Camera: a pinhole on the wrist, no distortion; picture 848 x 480 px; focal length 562.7 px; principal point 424.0 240.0 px. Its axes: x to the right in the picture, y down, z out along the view. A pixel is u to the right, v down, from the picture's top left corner.
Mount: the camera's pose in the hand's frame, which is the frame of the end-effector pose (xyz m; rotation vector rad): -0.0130 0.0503 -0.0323 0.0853 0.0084 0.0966
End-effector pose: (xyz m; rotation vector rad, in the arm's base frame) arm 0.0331 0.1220 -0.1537 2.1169 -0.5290 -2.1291
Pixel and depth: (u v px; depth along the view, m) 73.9 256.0 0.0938
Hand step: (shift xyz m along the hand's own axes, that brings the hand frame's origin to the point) -0.0702 0.0394 0.0616
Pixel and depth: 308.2 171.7 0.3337
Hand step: -0.0733 -0.0248 0.2970
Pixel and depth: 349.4 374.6 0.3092
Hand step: -0.0570 0.0935 0.2823
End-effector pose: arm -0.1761 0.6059 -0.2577 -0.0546 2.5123 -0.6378
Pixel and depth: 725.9 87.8 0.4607
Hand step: 0.2507 -0.0884 0.4150
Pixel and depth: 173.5 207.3 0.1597
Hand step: -0.0809 0.0207 0.1263
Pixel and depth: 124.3 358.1 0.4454
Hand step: -0.2525 0.0824 0.4205
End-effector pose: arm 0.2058 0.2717 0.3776 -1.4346 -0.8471 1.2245
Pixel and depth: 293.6 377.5 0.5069
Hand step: -0.1355 0.1189 0.4838
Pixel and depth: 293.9 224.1 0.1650
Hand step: -0.0485 0.0280 0.1319
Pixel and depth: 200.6 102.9 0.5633
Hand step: -0.2154 -0.1551 0.5182
